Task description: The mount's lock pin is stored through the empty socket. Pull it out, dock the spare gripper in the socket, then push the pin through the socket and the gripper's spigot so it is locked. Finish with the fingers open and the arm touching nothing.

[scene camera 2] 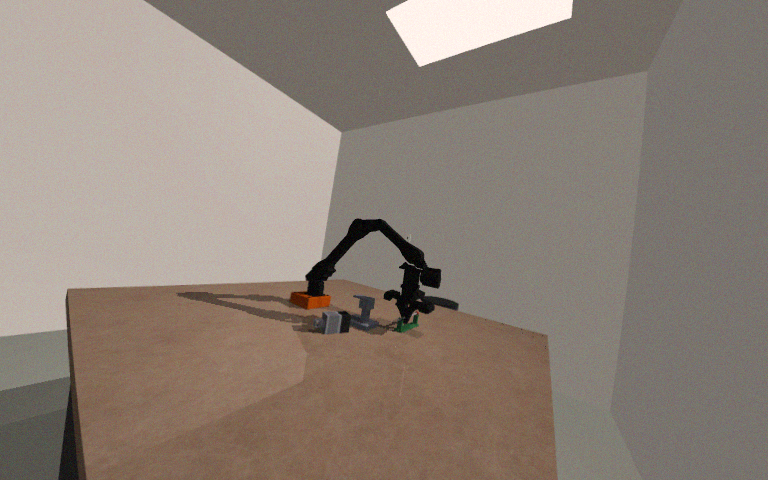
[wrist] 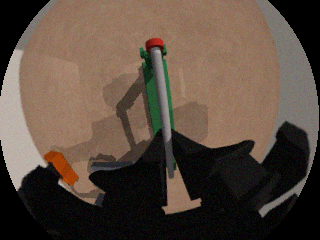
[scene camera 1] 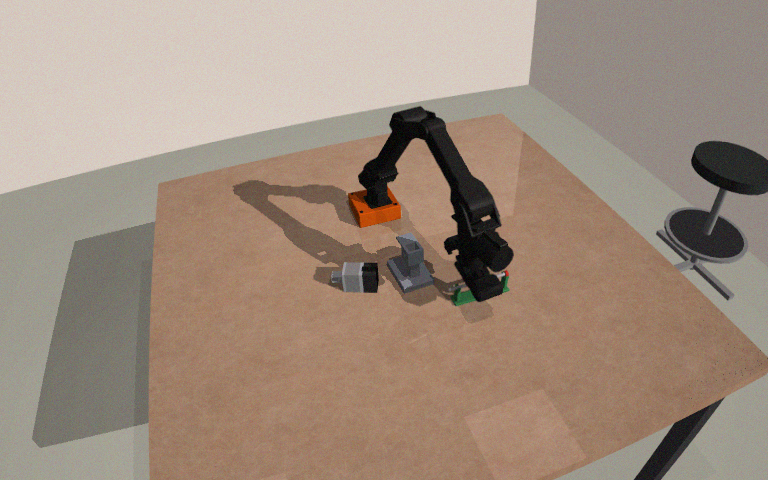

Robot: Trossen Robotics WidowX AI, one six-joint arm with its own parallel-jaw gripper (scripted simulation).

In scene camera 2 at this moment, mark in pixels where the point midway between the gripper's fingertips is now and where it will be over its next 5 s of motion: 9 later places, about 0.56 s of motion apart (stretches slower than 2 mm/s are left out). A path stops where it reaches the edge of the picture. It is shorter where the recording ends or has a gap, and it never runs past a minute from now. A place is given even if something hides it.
My gripper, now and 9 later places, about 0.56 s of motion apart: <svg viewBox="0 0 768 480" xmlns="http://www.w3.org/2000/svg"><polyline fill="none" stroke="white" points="405,323 404,324 403,320 403,311 403,302 404,290 394,288 373,290 347,288 336,288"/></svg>
